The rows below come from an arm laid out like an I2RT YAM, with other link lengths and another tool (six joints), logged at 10 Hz.
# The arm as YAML. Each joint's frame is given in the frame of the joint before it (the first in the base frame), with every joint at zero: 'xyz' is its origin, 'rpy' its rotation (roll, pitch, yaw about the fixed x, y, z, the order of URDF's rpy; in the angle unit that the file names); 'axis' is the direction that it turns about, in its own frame. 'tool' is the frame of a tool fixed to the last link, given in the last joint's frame.
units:
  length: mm
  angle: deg
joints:
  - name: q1
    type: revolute
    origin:
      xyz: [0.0, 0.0, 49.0]
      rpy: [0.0, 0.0, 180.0]
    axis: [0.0, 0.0, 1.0]
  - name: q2
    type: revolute
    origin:
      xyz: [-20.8, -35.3, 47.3]
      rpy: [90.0, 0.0, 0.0]
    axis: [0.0, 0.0, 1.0]
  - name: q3
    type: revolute
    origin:
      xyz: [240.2, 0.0, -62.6]
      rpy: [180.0, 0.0, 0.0]
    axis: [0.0, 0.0, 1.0]
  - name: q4
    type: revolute
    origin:
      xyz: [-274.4, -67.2, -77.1]
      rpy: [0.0, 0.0, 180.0]
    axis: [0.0, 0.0, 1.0]
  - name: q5
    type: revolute
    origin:
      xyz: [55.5, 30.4, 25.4]
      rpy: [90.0, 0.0, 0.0]
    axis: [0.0, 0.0, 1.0]
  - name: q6
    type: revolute
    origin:
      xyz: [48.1, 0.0, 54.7]
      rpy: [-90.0, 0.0, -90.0]
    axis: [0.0, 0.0, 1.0]
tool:
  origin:
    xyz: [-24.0, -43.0, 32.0]
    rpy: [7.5, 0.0, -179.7]
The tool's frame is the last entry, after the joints.
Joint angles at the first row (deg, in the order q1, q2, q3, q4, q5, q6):
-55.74 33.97 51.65 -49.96 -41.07 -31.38
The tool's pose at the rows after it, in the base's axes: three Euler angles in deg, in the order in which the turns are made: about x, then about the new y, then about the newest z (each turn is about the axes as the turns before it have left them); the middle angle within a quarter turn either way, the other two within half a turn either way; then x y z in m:
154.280, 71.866, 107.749, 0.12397, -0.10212, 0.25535
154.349, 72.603, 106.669, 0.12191, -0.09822, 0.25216
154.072, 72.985, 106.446, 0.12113, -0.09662, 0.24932
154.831, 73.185, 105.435, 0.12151, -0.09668, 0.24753
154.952, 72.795, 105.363, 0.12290, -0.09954, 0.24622
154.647, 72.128, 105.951, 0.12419, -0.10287, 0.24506
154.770, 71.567, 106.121, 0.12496, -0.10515, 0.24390
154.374, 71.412, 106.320, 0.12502, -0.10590, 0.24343
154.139, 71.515, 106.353, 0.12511, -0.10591, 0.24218
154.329, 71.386, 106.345, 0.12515, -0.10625, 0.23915
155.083, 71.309, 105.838, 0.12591, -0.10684, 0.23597
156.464, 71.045, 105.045, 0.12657, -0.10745, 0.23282
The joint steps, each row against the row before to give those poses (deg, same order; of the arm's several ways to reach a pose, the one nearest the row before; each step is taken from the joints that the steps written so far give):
0.01 -1.76 -1.49 -0.42 -0.42 -1.33
-0.04 -2.04 -1.43 0.08 -0.50 -0.58
0.02 -1.17 -1.05 0.35 -0.17 -0.17
-0.02 -0.25 -0.50 0.23 -0.28 -0.35
0.01 0.76 -0.07 0.44 0.27 -0.20
0.01 1.00 0.10 0.39 0.54 -0.01
-0.03 0.75 0.07 0.11 0.35 -0.08
0.01 0.04 -0.12 0.17 0.22 -0.14
0.04 -0.30 -0.42 0.33 0.03 -0.04
-0.07 -0.19 -0.65 0.24 -0.01 0.00
0.08 0.03 -0.61 0.35 -0.06 0.02
-0.01 0.33 -0.40 0.00 -0.15 -0.02

